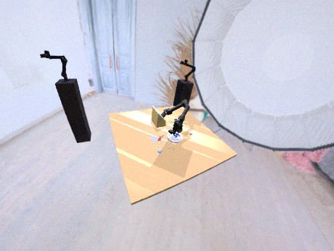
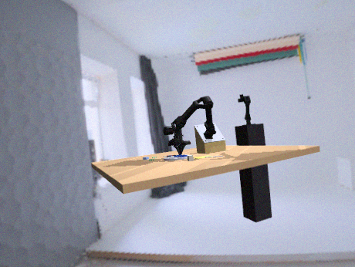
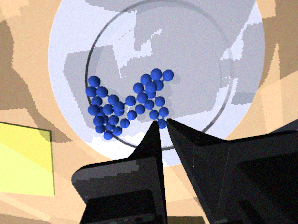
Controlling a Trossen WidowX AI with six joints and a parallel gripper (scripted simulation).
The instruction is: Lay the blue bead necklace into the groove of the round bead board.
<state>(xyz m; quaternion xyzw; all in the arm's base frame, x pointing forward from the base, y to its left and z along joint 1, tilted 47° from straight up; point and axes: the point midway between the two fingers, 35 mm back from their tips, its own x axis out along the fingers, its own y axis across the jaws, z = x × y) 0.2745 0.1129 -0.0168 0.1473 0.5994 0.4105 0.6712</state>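
My gripper tip is 3 cm short of the round bead board, 1 cm to the right of it and 1 cm above it. From my gripper tip the other things lie so: yellow flat piece: 17 cm to the left, 10 cm behind, 2 cm below; red-and-grey object: 18 cm to the right, 2 cm below; white cylinder: 24 cm to the left, 3 cm ahead.
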